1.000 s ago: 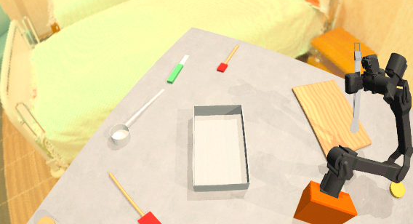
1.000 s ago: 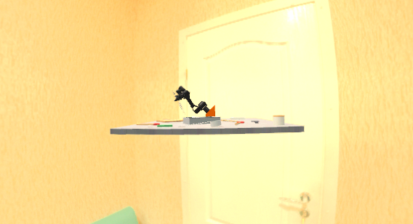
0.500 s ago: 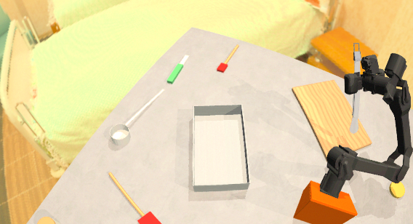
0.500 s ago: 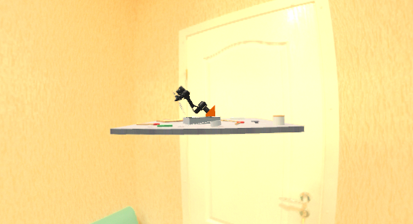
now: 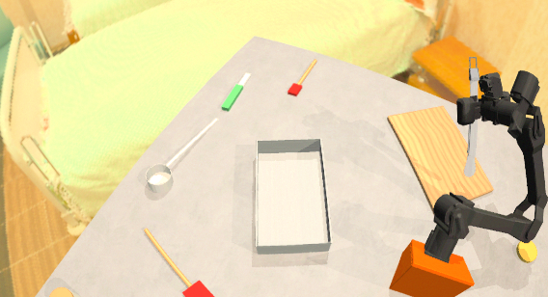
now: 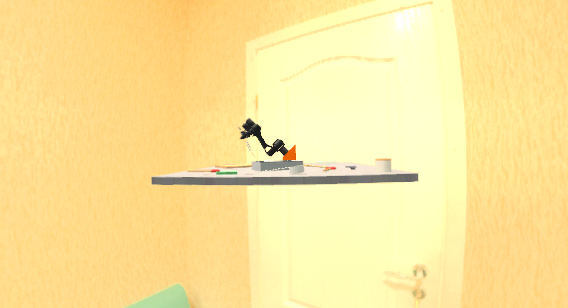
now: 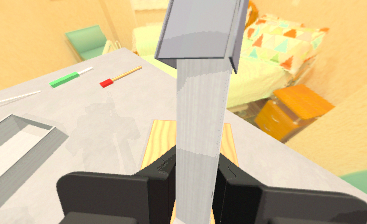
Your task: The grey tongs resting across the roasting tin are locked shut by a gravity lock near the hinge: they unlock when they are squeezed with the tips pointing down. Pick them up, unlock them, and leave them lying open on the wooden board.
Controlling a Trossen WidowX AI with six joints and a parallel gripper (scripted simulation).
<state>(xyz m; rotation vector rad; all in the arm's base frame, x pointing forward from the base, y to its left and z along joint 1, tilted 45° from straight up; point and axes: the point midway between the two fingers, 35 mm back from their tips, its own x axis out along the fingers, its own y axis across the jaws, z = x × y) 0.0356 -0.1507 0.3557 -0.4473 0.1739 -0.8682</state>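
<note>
The wooden board is 22 cm below my gripper tip. Also, from my gripper tip: roasting tin 36 cm to the left, 32 cm ahead, 20 cm below.
</note>
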